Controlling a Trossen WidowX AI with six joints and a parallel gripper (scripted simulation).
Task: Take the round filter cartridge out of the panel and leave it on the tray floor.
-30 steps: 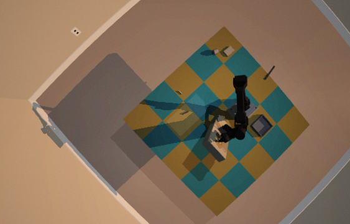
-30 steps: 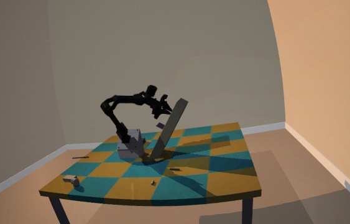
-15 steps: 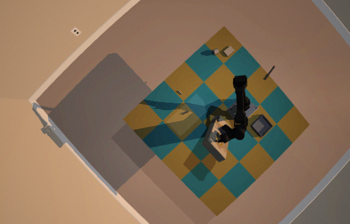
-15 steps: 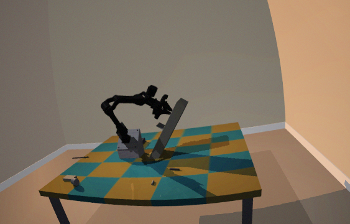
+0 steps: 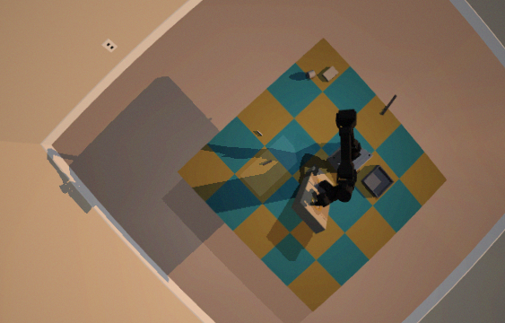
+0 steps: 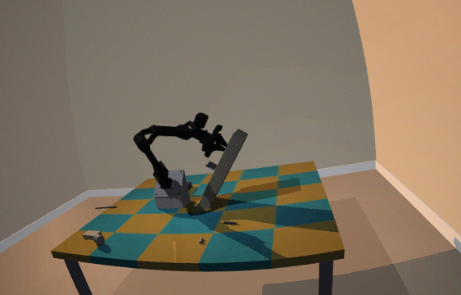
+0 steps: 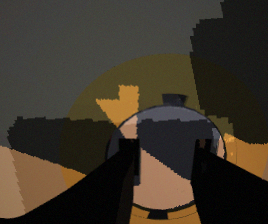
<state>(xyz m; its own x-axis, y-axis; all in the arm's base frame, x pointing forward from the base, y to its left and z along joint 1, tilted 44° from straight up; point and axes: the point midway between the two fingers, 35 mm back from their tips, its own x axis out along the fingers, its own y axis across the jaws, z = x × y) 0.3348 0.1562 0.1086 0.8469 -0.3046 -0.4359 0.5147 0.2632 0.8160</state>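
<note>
Right now the round filter cartridge is 1 cm below my gripper tip and 1 cm ahead of it. Round my gripper tip: tan block: 63 cm behind, 51 cm to the right, 27 cm below; grey tray: 46 cm behind, 27 cm below, 24 cm to the left.
</note>
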